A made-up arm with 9 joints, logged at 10 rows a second.
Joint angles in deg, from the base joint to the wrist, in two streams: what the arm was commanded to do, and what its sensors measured. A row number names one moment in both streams.
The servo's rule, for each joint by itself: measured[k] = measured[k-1] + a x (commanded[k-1-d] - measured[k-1]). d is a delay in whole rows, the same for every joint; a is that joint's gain. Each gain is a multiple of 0.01, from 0.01 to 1. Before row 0 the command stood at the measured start. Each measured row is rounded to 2 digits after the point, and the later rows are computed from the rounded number. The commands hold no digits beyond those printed.
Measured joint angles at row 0:
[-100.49 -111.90 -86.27 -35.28 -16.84 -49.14 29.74 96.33 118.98]
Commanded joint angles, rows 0 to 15:
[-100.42 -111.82 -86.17 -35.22 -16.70 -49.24 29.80 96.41 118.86]
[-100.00 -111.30 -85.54 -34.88 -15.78 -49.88 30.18 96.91 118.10]
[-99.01 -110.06 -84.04 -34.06 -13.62 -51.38 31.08 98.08 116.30]
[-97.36 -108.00 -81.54 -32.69 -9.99 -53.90 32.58 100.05 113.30]
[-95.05 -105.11 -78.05 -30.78 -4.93 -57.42 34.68 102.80 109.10]
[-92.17 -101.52 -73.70 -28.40 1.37 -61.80 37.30 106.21 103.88]
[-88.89 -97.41 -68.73 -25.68 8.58 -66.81 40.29 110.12 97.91]
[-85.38 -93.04 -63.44 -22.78 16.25 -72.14 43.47 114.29 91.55]
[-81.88 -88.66 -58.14 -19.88 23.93 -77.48 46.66 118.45 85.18]
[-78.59 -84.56 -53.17 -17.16 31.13 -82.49 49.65 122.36 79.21]
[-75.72 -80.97 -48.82 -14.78 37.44 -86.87 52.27 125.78 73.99]
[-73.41 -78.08 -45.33 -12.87 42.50 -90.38 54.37 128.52 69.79]
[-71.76 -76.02 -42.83 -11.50 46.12 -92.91 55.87 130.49 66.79]
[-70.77 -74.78 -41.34 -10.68 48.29 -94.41 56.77 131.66 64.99]
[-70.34 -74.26 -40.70 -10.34 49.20 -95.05 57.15 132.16 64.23]
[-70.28 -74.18 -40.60 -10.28 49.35 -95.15 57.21 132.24 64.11]
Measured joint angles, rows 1 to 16:
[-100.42 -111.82 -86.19 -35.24 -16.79 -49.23 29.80 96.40 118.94]
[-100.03 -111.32 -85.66 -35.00 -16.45 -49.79 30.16 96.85 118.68]
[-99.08 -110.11 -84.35 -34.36 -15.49 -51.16 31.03 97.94 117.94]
[-97.48 -108.08 -82.07 -33.22 -13.62 -53.52 32.50 99.82 116.50]
[-95.22 -105.23 -78.81 -31.56 -10.67 -56.87 34.57 102.47 114.21]
[-92.38 -101.67 -74.67 -29.41 -6.58 -61.11 37.16 105.80 111.01]
[-89.13 -97.58 -69.86 -26.87 -1.43 -66.01 40.13 109.64 106.95]
[-85.64 -93.22 -64.66 -24.09 4.58 -71.28 43.30 113.78 102.18]
[-82.14 -88.84 -59.38 -21.23 11.16 -76.61 46.49 117.94 96.91]
[-78.84 -84.73 -54.35 -18.46 17.95 -81.67 49.49 121.87 91.42]
[-75.94 -81.12 -49.87 -15.96 24.58 -86.14 52.13 125.35 86.02]
[-73.59 -78.20 -46.19 -13.86 30.67 -89.79 54.26 128.17 80.99]
[-71.89 -76.11 -43.47 -12.26 35.92 -92.47 55.79 130.23 76.59]
[-70.85 -74.83 -41.74 -11.19 40.13 -94.14 56.72 131.50 72.99]
[-70.38 -74.28 -40.90 -10.61 43.21 -94.92 57.13 132.09 70.27]
[-70.29 -74.18 -40.66 -10.39 45.30 -95.12 57.21 132.22 68.36]
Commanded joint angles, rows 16 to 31:
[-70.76 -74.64 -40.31 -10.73 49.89 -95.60 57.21 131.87 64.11]
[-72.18 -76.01 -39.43 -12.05 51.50 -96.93 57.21 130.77 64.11]
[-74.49 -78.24 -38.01 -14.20 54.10 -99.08 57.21 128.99 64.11]
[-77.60 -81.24 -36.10 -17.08 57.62 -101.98 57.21 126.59 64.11]
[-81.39 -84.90 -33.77 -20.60 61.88 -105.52 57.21 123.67 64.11]
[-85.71 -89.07 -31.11 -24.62 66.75 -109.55 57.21 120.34 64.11]
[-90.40 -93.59 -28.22 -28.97 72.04 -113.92 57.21 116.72 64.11]
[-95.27 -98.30 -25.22 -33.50 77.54 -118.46 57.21 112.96 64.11]
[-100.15 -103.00 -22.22 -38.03 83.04 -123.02 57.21 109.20 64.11]
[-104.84 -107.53 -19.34 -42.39 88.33 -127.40 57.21 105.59 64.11]
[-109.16 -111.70 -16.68 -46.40 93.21 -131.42 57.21 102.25 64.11]
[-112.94 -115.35 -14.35 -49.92 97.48 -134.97 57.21 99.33 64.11]
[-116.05 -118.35 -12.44 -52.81 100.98 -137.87 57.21 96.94 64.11]
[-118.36 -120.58 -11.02 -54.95 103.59 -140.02 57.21 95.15 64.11]
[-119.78 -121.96 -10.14 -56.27 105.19 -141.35 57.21 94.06 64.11]
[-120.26 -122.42 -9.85 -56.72 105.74 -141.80 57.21 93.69 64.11]
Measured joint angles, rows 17 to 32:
[-70.73 -74.62 -40.38 -10.62 46.86 -95.53 57.21 131.91 67.04]
[-72.08 -75.95 -39.61 -11.59 48.44 -96.73 57.21 130.90 66.13]
[-74.32 -78.15 -38.31 -13.36 50.36 -98.75 57.21 129.20 65.50]
[-77.37 -81.12 -36.52 -15.89 52.83 -101.53 57.21 126.88 65.07]
[-81.11 -84.75 -34.29 -19.09 55.91 -104.96 57.21 124.02 64.77]
[-85.39 -88.90 -31.71 -22.85 59.60 -108.91 57.21 120.74 64.57]
[-90.05 -93.40 -28.88 -27.01 63.83 -113.22 57.21 117.16 64.43]
[-94.90 -98.10 -25.92 -31.42 68.49 -117.73 57.21 113.42 64.33]
[-99.78 -102.80 -22.92 -35.91 73.44 -122.28 57.21 109.66 64.26]
[-104.49 -107.34 -20.02 -40.32 78.50 -126.68 57.21 106.04 64.21]
[-108.83 -111.53 -17.31 -44.45 83.50 -130.76 57.21 102.67 64.18]
[-112.65 -115.20 -14.91 -48.17 88.25 -134.38 57.21 99.70 64.16]
[-115.81 -118.22 -12.91 -51.33 92.58 -137.38 57.21 97.24 64.14]
[-118.18 -120.49 -11.38 -53.79 96.32 -139.65 57.21 95.38 64.13]
[-119.67 -121.90 -10.38 -55.48 99.34 -141.11 57.21 94.21 64.12]
[-120.22 -122.40 -9.95 -56.32 101.52 -141.70 57.21 93.75 64.12]

